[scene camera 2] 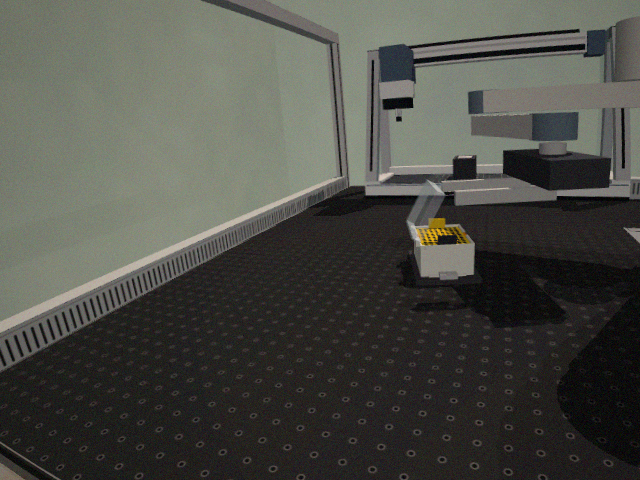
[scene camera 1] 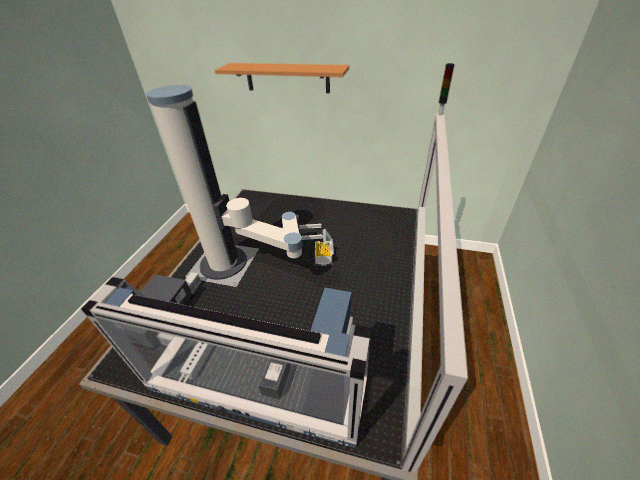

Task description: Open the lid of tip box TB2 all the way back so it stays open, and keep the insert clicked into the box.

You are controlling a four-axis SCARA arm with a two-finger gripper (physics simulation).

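Seen in the pictures: gripper, fingertip midpoint: (scene camera 2: 447,192) (scene camera 1: 321,230); arm's base, link origin: (scene camera 1: 224,264).
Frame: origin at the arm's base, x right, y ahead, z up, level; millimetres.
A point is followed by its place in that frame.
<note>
The tip box (scene camera 1: 323,260) {y 537, x -103, z 43 mm} (scene camera 2: 445,260) {y 507, x -219, z 47 mm}, a white box whose label cannot be read, stands upright on the black table. Its yellow insert (scene camera 1: 323,249) {y 524, x -158, z 70 mm} (scene camera 2: 427,237) {y 543, x -171, z 70 mm} sits level in the top, with a small yellow tab standing at its edge. The clear lid (scene camera 1: 328,238) {y 548, x -178, z 134 mm} (scene camera 2: 426,204) {y 538, x -209, z 136 mm} is steeply raised on its hinge, at the left in scene camera 2, and leans up and to the right there. My gripper (scene camera 1: 322,231) {y 505, x -208, z 154 mm} (scene camera 2: 448,190) {y 505, x -208, z 154 mm} is shut with nothing held. Its long fingers lie level, their tips close to the lid's upper edge; whether they touch is too small to tell.
A gantry frame (scene camera 1: 222,330) {y 480, x 677, z 514 mm} (scene camera 2: 370,118) {y 836, x 515, z 279 mm} with a blue head (scene camera 1: 333,310) {y 742, x 540, z 501 mm} (scene camera 2: 396,64) {y 725, x 465, z 441 mm} stands on the table (scene camera 1: 382,248) {y 826, x -297, z 13 mm} (scene camera 2: 310,361) {y 624, x -487, z 13 mm}. A dark block (scene camera 1: 272,382) (scene camera 2: 464,167) {y 528, x 515, z 104 mm} is inside the frame. A pale upright frame (scene camera 1: 448,248) {y 1023, x 355, z 620 mm} (scene camera 2: 338,103) {y 1012, x 685, z 349 mm} lines one table side.
</note>
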